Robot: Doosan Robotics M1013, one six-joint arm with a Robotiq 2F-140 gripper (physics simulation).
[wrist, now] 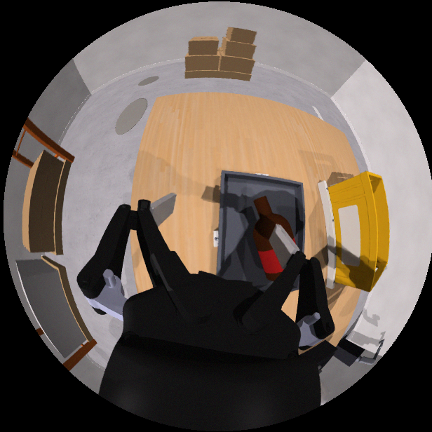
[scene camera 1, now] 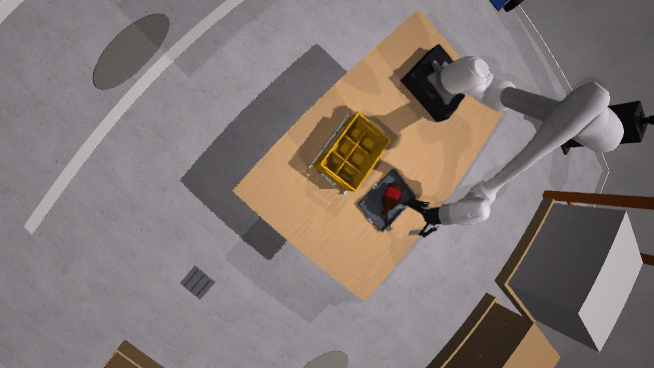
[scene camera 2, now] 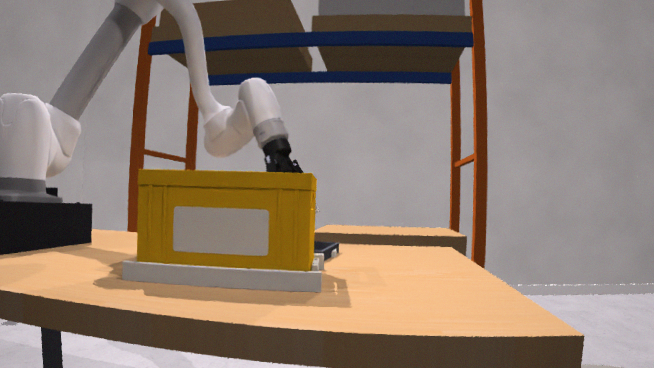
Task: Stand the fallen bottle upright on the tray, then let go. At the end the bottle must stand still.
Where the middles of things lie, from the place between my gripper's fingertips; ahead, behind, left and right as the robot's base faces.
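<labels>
The brown bottle (wrist: 262, 230) is 110 mm to the right of my hand, 60 mm lower than it and 30 mm behind it. I also see a light grey strip (scene camera 2: 206, 276), which is 10 mm ahead of my hand, 80 mm below it and 500 mm to the right of it. A yellow divided crate (scene camera 1: 347, 160) is 410 mm to the right of my hand, 10 mm below it and 10 mm behind it, while the dark grey tray (scene camera 1: 371, 204) is 80 mm below my hand, 100 mm to the right of it and 20 mm behind it.
</labels>
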